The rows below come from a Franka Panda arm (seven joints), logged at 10 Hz.
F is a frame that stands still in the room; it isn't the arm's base.
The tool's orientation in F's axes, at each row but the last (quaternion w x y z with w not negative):
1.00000 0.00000 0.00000 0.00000
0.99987 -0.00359 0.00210 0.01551
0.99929 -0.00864 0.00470 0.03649
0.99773 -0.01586 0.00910 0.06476
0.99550 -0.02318 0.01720 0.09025
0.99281 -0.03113 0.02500 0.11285
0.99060 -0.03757 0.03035 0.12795
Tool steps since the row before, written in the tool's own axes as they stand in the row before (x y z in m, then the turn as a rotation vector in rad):
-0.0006 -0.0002 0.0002 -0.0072 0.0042 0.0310
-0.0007 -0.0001 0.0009 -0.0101 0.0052 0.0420
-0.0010 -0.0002 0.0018 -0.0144 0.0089 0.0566
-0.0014 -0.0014 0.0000 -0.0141 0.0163 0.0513
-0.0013 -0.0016 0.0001 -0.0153 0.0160 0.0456
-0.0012 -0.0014 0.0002 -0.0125 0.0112 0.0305
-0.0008 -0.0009 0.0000 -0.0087 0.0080 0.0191
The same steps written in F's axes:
-0.0006 -0.0002 0.0002 -0.0072 0.0042 0.0310
-0.0007 -0.0001 0.0009 -0.0101 0.0052 0.0420
-0.0010 -0.0002 0.0018 -0.0145 0.0088 0.0566
-0.0012 -0.0016 0.0001 -0.0153 0.0160 0.0511
-0.0010 -0.0018 0.0002 -0.0166 0.0152 0.0454
-0.0008 -0.0016 0.0003 -0.0134 0.0102 0.0305
-0.0005 -0.0011 0.0001 -0.0095 0.0071 0.0191

